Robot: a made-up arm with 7 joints. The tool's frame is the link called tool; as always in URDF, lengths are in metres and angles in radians.
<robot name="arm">
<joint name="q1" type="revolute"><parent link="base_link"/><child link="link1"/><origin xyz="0.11 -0.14 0.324"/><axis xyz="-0.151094 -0.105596 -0.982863"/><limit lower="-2.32" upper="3.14" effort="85" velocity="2.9"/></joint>
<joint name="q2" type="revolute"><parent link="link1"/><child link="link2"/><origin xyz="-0.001 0.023 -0.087"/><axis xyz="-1 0 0"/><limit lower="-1.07" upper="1.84" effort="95" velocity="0.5"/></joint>
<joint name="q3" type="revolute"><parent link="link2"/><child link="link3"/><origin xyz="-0.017 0.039 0.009"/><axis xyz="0 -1 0"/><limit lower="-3.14" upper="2.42" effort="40" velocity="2.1"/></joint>
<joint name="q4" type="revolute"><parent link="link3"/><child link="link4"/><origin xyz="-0.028 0.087 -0.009"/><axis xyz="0.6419 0.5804 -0.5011"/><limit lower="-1.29" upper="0.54" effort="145" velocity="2.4"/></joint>
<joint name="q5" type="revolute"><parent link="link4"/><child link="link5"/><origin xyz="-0.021 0.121 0.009"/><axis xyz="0.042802 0.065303 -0.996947"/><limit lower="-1.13" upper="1.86" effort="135" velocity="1.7"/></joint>
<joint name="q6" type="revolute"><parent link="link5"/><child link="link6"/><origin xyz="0.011 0.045 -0.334"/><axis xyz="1 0 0"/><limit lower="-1.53" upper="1.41" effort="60" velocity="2.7"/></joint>
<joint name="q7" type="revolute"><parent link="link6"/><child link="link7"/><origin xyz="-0.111 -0.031 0.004"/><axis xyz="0 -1 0"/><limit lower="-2.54" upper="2.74" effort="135" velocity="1.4"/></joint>
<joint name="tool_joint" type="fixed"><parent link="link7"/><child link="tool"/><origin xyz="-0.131 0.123 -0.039" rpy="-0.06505 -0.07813 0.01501"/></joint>
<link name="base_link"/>
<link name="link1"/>
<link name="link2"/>
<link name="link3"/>
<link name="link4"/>
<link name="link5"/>
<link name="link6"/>
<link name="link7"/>
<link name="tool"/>
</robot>
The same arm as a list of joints. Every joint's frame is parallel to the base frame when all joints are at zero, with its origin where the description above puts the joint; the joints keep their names.
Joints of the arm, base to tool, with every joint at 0 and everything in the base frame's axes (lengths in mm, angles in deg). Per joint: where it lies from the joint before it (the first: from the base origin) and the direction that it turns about. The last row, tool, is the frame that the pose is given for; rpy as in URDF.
q1: xyz 110.0 -140.0 324.0 axis -0.151094 -0.105596 -0.982863
q2: xyz -1.0 23.0 -87.0 axis -1 0 0
q3: xyz -17.0 39.0 9.0 axis 0 -1 0
q4: xyz -28.0 87.0 -9.0 axis 0.6419 0.5804 -0.5011
q5: xyz -21.0 121.0 9.0 axis 0.042802 0.065303 -0.996947
q6: xyz 11.0 45.0 -334.0 axis 1 0 0
q7: xyz -111.0 -31.0 4.0 axis 0 -1 0
tool: xyz -131.0 123.0 -39.0 rpy -3.73 -4.48 0.86
Joint limits (deg, base to tool): -132.93..179.91 -61.31..105.42 -179.91..138.66 -73.91..30.94 -64.74..106.57 -87.66..80.79 -145.53..156.99

